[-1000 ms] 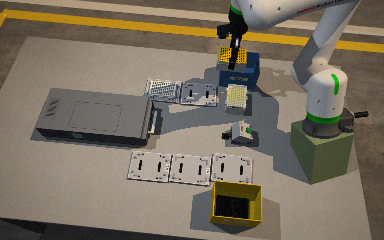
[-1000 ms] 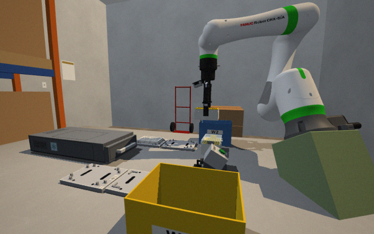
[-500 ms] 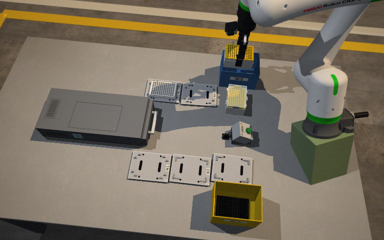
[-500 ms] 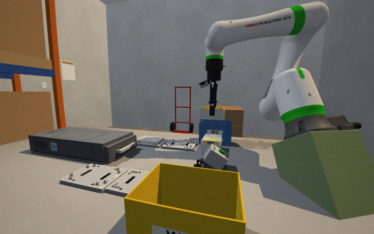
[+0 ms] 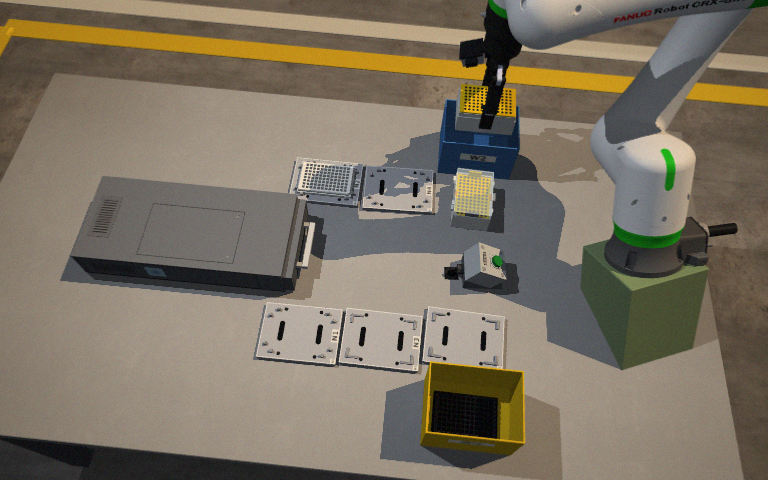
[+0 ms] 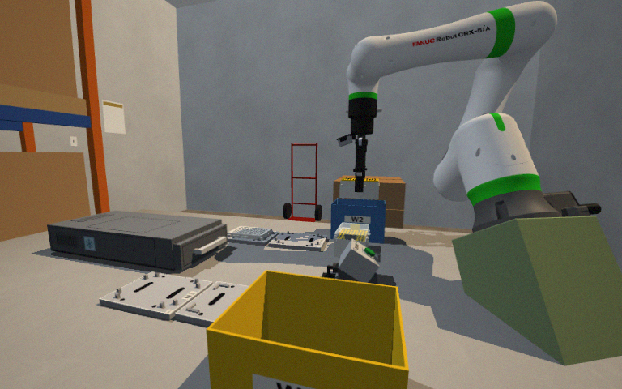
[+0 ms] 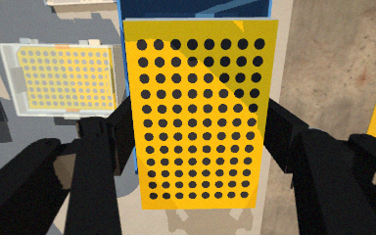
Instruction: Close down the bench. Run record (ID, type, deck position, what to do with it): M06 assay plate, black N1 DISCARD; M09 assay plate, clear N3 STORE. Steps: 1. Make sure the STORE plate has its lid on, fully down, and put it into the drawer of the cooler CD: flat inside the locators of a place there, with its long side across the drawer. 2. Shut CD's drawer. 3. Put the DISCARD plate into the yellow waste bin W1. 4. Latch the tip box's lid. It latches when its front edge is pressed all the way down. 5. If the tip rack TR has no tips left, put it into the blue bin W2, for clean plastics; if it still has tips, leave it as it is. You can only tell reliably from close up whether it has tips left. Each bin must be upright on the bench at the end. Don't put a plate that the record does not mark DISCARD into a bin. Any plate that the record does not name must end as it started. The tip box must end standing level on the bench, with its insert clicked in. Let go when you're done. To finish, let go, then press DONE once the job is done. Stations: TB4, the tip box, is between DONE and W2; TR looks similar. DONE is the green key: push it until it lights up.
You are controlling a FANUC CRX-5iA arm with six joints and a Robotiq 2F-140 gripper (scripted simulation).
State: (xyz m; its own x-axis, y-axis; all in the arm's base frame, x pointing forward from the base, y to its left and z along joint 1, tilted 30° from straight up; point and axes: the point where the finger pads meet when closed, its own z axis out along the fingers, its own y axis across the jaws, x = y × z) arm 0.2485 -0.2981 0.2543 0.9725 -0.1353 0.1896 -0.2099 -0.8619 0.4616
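Now: the blue bin W2 150 mm below my hand. Also, from my hand: green DONE key 330 mm to the left, 120 mm below, 20 mm ahead; tip rack TR 10 mm below, 10 mm behind; white gridded plate 370 mm ahead, 170 mm below, 50 mm to the left.
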